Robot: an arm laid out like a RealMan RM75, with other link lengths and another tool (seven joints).
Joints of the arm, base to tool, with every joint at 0 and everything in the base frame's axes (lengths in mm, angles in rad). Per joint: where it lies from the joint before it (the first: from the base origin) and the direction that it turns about. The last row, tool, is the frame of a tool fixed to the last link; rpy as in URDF.
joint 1: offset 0 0 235.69 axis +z
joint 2: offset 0 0 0 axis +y
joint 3: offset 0 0 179.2 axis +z
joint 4: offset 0 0 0 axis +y
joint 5: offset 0 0 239.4 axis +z
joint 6: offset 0 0 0 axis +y
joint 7: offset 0 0 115.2 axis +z
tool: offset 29 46 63 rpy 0.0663 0 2.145
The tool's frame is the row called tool.
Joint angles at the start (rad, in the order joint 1, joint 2, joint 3, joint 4, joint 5, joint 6, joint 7):
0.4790 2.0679 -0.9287 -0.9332 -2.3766 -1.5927 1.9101
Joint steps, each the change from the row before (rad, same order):
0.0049 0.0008 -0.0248 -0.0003 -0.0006 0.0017 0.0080
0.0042 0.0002 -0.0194 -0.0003 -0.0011 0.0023 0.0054
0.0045 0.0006 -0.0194 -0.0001 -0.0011 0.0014 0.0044
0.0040 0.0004 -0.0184 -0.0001 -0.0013 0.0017 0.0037
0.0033 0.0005 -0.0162 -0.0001 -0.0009 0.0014 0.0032
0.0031 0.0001 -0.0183 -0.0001 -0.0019 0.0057 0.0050
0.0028 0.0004 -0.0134 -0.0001 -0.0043 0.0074 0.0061
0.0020 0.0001 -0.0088 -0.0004 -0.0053 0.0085 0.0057
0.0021 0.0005 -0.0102 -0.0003 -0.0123 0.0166 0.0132
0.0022 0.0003 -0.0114 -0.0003 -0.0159 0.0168 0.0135
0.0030 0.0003 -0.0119 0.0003 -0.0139 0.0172 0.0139
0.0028 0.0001 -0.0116 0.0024 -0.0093 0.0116 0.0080
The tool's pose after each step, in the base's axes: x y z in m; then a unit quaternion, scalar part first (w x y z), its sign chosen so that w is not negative. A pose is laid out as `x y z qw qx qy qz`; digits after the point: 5 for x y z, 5 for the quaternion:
0.22983 0.25625 -0.00220 0.04849 -0.13820 0.98921 0.00266
0.22826 0.25612 -0.00434 0.05220 -0.14262 0.98839 -0.00410
0.22657 0.25578 -0.00659 0.05555 -0.14763 0.98742 -0.01136
0.22519 0.25542 -0.00866 0.05907 -0.15247 0.98638 -0.01808
0.22398 0.25501 -0.01052 0.06200 -0.15668 0.98541 -0.02399
0.22322 0.25509 -0.01262 0.06685 -0.16045 0.98435 -0.02889
0.22301 0.25563 -0.01431 0.07224 -0.16229 0.98359 -0.03159
0.22336 0.25660 -0.01541 0.07779 -0.16288 0.98305 -0.03202
0.22482 0.25852 -0.01693 0.08810 -0.16025 0.98266 -0.03058
0.22687 0.26028 -0.01834 0.10030 -0.15794 0.98188 -0.03000
0.22843 0.26229 -0.01990 0.11161 -0.15604 0.98100 -0.02889
0.22956 0.26317 -0.02152 0.11951 -0.15615 0.98002 -0.03007

